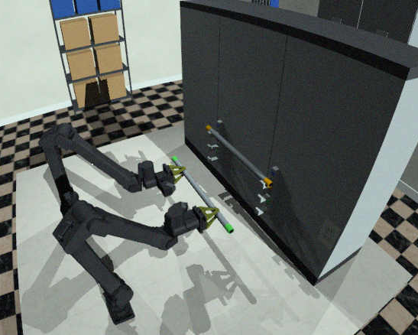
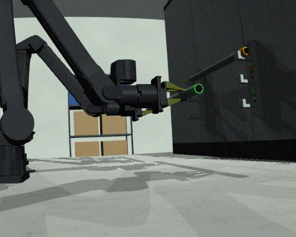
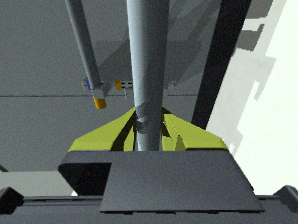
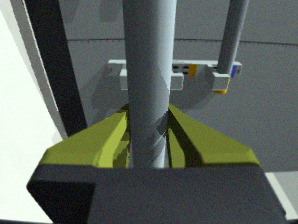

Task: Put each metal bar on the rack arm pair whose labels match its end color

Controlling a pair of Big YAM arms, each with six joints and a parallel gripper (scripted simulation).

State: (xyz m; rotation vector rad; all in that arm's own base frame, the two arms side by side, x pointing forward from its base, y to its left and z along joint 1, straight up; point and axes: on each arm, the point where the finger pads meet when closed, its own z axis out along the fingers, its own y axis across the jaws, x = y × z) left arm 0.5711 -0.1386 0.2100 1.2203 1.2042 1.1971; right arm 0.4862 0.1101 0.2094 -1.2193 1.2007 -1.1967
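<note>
Now: right hand 150 mm to the right of the green-ended bar and 20 mm short of it. From my right hand the other things lie so: grey cabinet wall: 410 mm ahead, 240 mm above, 140 mm to the left; then orange-ended bar: 210 mm ahead, 130 mm to the left, 130 mm above; then wall outlet: 390 mm to the right, 180 mm ahead, 90 mm above.
</note>
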